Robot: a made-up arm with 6 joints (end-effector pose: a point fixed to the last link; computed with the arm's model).
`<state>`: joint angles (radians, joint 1 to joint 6).
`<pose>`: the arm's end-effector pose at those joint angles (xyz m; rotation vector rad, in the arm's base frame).
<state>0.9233 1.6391 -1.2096 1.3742 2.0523 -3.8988</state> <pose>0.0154 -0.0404 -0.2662 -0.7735 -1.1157 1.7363</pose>
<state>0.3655 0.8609 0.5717 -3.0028 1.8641 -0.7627</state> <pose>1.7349 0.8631 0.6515 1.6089 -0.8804 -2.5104</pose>
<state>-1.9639 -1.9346 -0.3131 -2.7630 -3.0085 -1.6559</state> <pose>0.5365 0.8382 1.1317 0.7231 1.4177 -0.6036</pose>
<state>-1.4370 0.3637 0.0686 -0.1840 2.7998 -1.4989</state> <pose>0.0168 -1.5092 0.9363 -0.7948 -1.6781 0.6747</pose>
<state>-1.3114 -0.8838 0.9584 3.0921 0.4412 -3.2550</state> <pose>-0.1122 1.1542 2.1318 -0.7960 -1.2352 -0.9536</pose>
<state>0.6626 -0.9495 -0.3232 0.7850 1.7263 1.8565</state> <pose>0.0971 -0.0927 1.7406 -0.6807 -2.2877 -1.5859</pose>
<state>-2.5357 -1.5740 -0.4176 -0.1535 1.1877 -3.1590</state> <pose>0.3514 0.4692 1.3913 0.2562 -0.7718 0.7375</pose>
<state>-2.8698 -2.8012 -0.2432 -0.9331 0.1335 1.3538</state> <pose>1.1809 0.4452 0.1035 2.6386 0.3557 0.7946</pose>
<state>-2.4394 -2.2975 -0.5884 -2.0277 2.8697 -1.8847</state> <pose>0.6545 0.4452 0.8150 1.4541 0.9321 -2.0658</pose>
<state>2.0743 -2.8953 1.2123 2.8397 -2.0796 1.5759</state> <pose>0.2697 -0.8612 -1.7073 0.9084 1.2683 1.4272</pose>
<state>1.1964 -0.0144 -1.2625 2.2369 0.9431 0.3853</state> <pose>0.0748 0.5076 0.3076 1.0051 0.9884 -2.4334</pose>
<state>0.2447 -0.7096 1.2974 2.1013 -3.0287 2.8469</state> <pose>-1.3193 -0.2315 2.1301 -0.8542 1.0844 0.5661</pose>
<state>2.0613 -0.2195 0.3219 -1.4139 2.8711 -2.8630</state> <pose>-0.3880 0.7887 1.8073 -1.2498 0.9206 -0.2466</pose>
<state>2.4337 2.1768 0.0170 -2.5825 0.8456 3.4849</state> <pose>-0.2025 -0.0362 -1.2070 2.4893 -0.2790 -0.3710</pose>
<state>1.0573 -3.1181 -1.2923 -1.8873 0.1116 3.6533</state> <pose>-0.1248 -0.1023 0.4549 -0.3509 -1.4243 -0.7207</pose>
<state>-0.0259 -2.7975 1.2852 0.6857 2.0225 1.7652</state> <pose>-0.9608 -0.1205 -1.6984 -1.3568 -0.3552 0.5241</pose>
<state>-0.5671 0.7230 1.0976 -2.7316 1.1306 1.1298</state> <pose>1.6346 -0.8368 1.4805 1.6643 -0.2923 -1.3064</pose>
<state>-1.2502 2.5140 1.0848 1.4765 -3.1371 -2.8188</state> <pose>0.2900 -0.9295 -1.6773 2.0485 0.0369 2.1655</pose>
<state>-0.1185 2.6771 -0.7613 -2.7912 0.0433 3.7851</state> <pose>-0.6124 0.2506 -0.2151 -0.3639 -2.5091 -1.3975</pose>
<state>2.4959 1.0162 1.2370 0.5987 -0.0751 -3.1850</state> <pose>-1.5283 1.3457 1.2435 1.0680 2.7818 0.8669</pose>
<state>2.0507 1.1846 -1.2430 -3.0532 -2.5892 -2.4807</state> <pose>-0.2010 -0.0189 -0.0393 -0.1882 -0.7059 1.9730</pose>
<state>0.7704 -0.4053 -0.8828 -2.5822 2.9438 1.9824</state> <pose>0.3104 0.5231 0.6646 -1.0633 1.5194 -1.9588</pose>
